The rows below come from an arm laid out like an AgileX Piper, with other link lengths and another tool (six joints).
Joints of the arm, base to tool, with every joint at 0 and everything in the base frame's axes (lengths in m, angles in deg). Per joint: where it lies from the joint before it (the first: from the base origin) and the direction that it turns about. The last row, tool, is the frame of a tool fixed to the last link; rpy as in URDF.
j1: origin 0.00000 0.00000 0.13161 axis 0 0 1
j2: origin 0.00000 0.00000 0.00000 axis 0 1 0
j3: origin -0.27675 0.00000 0.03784 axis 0 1 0
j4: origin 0.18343 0.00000 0.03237 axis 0.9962 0 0.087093
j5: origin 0.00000 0.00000 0.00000 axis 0 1 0
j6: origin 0.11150 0.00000 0.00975 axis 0.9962 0 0.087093
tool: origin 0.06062 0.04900 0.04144 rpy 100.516 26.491 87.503
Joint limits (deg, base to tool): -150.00..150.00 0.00..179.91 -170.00..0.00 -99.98..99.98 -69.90..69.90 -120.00..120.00
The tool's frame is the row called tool.
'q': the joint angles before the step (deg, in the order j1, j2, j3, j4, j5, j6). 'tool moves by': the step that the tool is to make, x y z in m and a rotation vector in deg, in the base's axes. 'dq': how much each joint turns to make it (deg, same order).
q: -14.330, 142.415, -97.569, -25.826, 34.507, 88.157
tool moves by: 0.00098, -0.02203, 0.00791, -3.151, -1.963, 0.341
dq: -2.273, 0.000, 0.002, -5.057, -2.594, 1.735
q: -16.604, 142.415, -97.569, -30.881, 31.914, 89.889
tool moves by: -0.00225, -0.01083, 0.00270, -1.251, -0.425, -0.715
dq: -1.027, -0.001, 0.002, -2.300, -0.420, 1.502
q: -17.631, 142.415, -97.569, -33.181, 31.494, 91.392
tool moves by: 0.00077, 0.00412, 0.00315, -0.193, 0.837, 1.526
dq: 0.283, -0.618, 0.001, 0.973, 0.774, -2.473
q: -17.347, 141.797, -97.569, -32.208, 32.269, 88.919
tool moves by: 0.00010, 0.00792, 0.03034, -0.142, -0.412, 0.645
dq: 0.917, -4.285, -0.001, 2.790, 3.425, -3.181
